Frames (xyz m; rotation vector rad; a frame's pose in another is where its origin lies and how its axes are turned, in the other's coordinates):
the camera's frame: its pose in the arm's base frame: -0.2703 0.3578 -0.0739 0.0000 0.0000 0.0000
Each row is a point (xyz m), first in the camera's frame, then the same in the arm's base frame.
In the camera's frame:
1: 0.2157 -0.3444 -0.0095
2: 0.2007 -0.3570 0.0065
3: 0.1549 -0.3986 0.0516
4: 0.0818 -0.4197 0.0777
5: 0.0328 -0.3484 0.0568
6: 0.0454 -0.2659 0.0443
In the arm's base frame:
1: -0.0546 0.0134 -0.0834
2: -0.0696 0.0008 -0.0674
3: -0.1154 -0.0408 -0.0223
4: -0.1885 -0.0619 0.0038
5: -0.2375 0.0094 -0.0171
6: -0.2249 0.0919 -0.0296

